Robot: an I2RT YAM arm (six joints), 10 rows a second.
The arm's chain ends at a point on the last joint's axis. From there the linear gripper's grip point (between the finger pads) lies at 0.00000 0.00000 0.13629 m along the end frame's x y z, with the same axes.
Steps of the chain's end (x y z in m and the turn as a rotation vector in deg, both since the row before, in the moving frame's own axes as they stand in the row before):
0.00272, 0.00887, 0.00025, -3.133, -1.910, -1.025
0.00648, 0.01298, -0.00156, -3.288, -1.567, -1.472
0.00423, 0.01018, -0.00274, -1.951, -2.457, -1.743
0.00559, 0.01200, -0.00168, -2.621, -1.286, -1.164
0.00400, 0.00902, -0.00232, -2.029, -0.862, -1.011
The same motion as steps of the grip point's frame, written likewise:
-0.00175, 0.01636, -0.00003, -3.133, -1.910, -1.025
0.00286, 0.02084, -0.00184, -3.288, -1.567, -1.472
-0.00154, 0.01491, -0.00294, -1.951, -2.457, -1.743
0.00260, 0.01826, -0.00186, -2.621, -1.286, -1.164
0.00199, 0.01386, -0.00242, -2.029, -0.862, -1.011

